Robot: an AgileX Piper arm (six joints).
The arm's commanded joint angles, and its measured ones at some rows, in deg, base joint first. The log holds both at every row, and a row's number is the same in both.
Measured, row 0:
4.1, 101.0, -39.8, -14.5, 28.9, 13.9
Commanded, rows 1 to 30:
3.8, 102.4, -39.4, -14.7, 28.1, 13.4
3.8, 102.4, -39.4, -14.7, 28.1, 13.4
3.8, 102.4, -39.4, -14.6, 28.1, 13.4
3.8, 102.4, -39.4, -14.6, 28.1, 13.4
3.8, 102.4, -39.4, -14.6, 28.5, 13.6
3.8, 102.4, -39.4, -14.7, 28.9, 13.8
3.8, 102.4, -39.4, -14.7, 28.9, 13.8
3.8, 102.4, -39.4, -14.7, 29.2, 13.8
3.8, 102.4, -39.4, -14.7, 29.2, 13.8
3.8, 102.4, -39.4, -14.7, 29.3, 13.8
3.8, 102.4, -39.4, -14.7, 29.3, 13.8
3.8, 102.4, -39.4, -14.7, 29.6, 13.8
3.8, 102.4, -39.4, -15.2, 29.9, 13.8
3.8, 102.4, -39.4, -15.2, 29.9, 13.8
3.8, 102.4, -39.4, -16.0, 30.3, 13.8
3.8, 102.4, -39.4, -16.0, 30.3, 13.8
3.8, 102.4, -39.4, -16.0, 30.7, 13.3
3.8, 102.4, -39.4, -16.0, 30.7, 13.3
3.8, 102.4, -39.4, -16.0, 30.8, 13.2
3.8, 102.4, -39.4, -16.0, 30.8, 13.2
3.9, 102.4, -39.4, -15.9, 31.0, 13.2
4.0, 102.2, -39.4, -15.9, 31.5, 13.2
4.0, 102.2, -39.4, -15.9, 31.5, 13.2
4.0, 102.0, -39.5, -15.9, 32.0, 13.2
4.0, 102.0, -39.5, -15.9, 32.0, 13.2
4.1, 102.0, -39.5, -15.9, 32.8, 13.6
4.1, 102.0, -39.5, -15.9, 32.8, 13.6
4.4, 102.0, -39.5, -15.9, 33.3, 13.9
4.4, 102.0, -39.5, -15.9, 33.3, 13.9
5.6, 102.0, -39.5, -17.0, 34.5, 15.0
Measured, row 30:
4.8, 101.2, -40.2, -15.4, 31.4, 14.2
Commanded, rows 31 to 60:
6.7, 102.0, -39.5, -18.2, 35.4, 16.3
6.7, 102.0, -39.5, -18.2, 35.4, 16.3
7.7, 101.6, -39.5, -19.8, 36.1, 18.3
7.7, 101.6, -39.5, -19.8, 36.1, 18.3
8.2, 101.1, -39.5, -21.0, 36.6, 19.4
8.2, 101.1, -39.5, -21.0, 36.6, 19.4
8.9, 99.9, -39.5, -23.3, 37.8, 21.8
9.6, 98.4, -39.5, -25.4, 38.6, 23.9
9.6, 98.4, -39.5, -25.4, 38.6, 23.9
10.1, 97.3, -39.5, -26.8, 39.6, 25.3
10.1, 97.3, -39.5, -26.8, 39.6, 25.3
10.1, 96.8, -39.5, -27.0, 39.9, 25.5
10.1, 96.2, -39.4, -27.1, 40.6, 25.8
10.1, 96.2, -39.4, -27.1, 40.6, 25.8
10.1, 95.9, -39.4, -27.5, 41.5, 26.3
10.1, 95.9, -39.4, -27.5, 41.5, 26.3
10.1, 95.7, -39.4, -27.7, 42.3, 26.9
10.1, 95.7, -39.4, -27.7, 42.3, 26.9
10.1, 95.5, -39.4, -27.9, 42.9, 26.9
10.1, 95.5, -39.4, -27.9, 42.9, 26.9
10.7, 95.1, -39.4, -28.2, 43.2, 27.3
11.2, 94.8, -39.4, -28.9, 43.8, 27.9
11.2, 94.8, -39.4, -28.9, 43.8, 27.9
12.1, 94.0, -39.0, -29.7, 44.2, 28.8
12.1, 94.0, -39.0, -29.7, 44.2, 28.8
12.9, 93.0, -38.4, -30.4, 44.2, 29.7
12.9, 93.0, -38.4, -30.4, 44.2, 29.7
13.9, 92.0, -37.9, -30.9, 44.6, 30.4
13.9, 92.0, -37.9, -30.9, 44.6, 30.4
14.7, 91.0, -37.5, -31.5, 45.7, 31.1
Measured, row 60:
13.7, 92.7, -38.2, -28.1, 42.4, 29.4
